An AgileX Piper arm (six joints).
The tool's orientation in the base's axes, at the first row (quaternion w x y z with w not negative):
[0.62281, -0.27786, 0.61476, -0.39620]
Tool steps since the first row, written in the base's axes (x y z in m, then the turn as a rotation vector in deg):
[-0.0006, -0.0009, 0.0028, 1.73, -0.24, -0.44]
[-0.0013, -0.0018, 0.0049, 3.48, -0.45, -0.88]
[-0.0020, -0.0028, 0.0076, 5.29, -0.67, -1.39]
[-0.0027, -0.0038, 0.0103, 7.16, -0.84, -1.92]
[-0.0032, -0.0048, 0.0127, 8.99, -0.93, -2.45]
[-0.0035, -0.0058, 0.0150, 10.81, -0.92, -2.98]
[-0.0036, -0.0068, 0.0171, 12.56, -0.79, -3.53]
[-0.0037, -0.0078, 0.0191, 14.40, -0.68, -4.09]
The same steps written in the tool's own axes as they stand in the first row. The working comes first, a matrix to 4 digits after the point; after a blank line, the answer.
The tool's axes in the first row as the columns of a matrix, in the base's axes (used below as rounded here):
[-0.0698, 0.1519, 0.9859]
[-0.8351, 0.5316, -0.1410]
[-0.5456, -0.8332, 0.0897]

[-0.0007, -0.0029, -0.0002, 0.32, 0.50, 1.70]
[-0.0011, -0.0052, -0.0006, 0.61, 1.02, 3.42]
[-0.0017, -0.0081, -0.0009, 0.95, 1.61, 5.19]
[-0.0023, -0.0110, -0.0012, 1.25, 2.24, 7.01]
[-0.0027, -0.0136, -0.0013, 1.49, 2.91, 8.77]
[-0.0031, -0.0161, -0.0013, 1.64, 3.64, 10.52]
[-0.0034, -0.0184, -0.0011, 1.71, 4.43, 12.18]
[-0.0036, -0.0206, -0.0008, 1.79, 5.23, 13.93]

